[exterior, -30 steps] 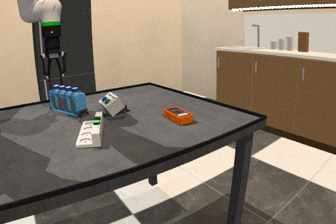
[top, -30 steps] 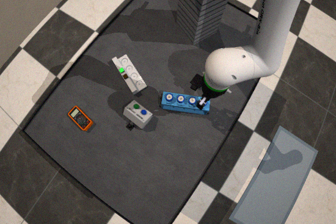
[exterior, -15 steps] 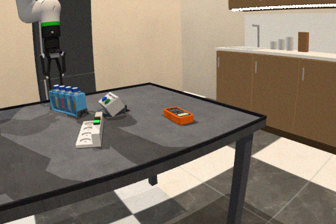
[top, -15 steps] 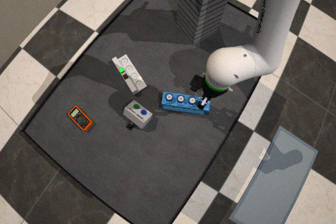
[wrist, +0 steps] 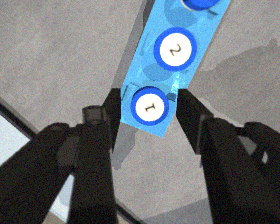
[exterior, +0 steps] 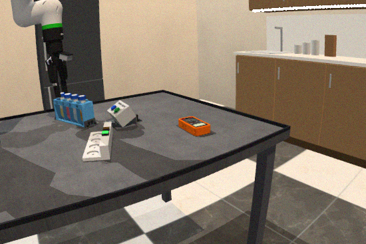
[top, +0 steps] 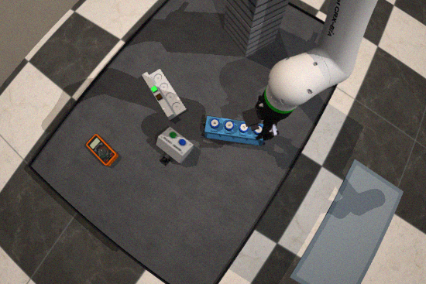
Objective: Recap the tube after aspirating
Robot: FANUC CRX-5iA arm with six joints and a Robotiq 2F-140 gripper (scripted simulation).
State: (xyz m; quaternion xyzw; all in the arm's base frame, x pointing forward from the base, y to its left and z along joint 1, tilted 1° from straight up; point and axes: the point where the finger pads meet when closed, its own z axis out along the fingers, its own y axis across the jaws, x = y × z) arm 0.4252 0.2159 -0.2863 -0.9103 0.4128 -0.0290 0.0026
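Right now my hand is 20 mm short of the cap 2, 50 mm to the left of it and 30 mm above it. Also, from my hand: grey key housing: 170 mm ahead, 250 mm to the right, 90 mm below; then green key: 150 mm ahead, 270 mm to the right, 70 mm below; then blue key: 160 mm ahead, 230 mm to the right, 70 mm below.
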